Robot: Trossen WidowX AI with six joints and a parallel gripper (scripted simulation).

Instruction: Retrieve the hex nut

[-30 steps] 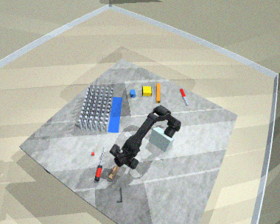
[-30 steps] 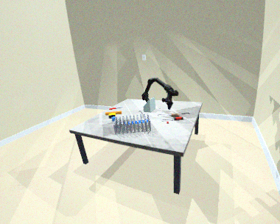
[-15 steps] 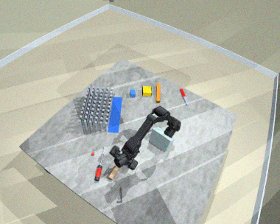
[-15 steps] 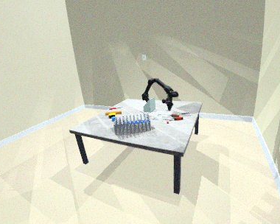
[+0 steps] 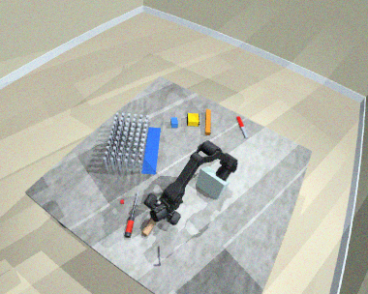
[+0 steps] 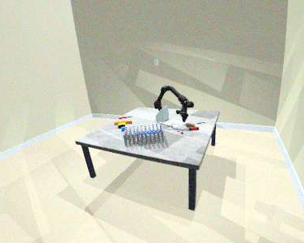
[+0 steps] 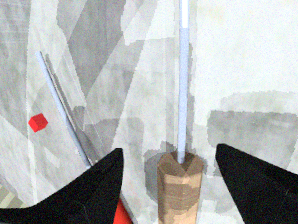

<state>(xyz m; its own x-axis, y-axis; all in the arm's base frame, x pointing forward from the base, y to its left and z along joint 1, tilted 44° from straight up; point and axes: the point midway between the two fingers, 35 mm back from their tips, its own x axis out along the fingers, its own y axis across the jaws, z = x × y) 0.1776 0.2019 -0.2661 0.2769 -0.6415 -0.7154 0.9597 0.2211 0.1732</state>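
My gripper tip is now 3 cm to the left of the wooden-handled tool and 3 cm above it. From my gripper tip the other things lie so: blue taped strip (26 cm ahead, 35 cm to the right, 5 cm below); then small red cube (19 cm ahead, 3 cm to the left, 4 cm below); then blue block (25 cm ahead, 61 cm to the right, 3 cm below).
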